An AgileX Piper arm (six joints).
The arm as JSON. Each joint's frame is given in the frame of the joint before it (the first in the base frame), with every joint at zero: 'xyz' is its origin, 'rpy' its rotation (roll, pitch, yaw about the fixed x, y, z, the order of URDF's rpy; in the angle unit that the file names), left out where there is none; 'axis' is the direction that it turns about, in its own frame. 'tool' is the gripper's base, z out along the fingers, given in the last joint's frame.
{
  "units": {
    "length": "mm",
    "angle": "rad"
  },
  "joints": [
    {
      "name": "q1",
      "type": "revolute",
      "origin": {
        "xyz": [
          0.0,
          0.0,
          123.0
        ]
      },
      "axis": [
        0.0,
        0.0,
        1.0
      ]
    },
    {
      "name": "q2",
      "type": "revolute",
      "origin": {
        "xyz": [
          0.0,
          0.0,
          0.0
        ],
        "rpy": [
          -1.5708,
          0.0,
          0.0
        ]
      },
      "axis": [
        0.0,
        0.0,
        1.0
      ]
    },
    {
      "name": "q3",
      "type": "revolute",
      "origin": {
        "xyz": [
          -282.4,
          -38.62,
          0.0
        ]
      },
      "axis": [
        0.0,
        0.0,
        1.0
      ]
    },
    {
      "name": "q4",
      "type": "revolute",
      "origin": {
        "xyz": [
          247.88,
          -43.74,
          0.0
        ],
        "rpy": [
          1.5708,
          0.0,
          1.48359
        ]
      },
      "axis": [
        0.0,
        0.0,
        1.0
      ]
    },
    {
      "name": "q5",
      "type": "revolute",
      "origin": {
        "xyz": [
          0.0,
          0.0,
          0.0
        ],
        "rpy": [
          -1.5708,
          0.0,
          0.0
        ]
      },
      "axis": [
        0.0,
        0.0,
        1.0
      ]
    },
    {
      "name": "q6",
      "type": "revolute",
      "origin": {
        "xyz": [
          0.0,
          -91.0,
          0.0
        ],
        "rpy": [
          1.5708,
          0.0,
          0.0
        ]
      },
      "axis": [
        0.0,
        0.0,
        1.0
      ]
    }
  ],
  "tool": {
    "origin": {
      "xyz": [
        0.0,
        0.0,
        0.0
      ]
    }
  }
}
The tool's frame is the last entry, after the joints.
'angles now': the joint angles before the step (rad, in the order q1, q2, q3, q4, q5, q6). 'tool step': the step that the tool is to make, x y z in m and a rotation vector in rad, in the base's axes. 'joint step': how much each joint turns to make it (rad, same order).
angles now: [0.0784 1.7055 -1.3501 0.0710 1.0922 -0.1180]
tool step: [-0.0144 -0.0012 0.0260 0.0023 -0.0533 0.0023]
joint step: [0.0002 -0.0791 0.0000 -0.0024 0.0258 0.0002]
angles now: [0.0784 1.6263 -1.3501 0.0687 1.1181 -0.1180]
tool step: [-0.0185 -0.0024 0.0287 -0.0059 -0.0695 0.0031]
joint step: [-0.0002 -0.0918 -0.0003 -0.0116 0.0233 -0.0002]
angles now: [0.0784 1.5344 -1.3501 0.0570 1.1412 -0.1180]
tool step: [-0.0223 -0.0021 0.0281 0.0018 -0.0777 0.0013]
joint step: [-0.0001 -0.0985 0.0025 -0.0043 0.0185 -0.0002]
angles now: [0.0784 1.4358 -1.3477 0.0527 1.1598 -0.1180]
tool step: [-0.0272 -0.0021 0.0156 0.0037 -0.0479 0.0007]
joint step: [0.0001 -0.1035 0.0424 -0.0001 0.0130 0.0001]
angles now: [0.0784 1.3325 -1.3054 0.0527 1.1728 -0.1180]
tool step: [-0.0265 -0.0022 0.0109 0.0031 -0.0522 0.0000]
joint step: [-0.0002 -0.1012 0.0484 -0.0009 0.0005 -0.0003]
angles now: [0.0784 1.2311 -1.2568 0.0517 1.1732 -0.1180]
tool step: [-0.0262 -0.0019 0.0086 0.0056 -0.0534 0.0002]
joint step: [0.0002 -0.0994 0.0456 0.0013 0.0001 0.0003]
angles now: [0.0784 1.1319 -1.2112 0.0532 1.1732 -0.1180]
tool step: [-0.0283 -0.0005 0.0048 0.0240 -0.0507 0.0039]
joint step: [0.0001 -0.1069 0.0545 0.0203 -0.0001 0.0001]
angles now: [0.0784 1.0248 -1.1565 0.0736 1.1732 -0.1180]
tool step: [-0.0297 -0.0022 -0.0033 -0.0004 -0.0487 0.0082]
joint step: [-0.0001 -0.1185 0.0792 0.0020 -0.0086 -0.0105]
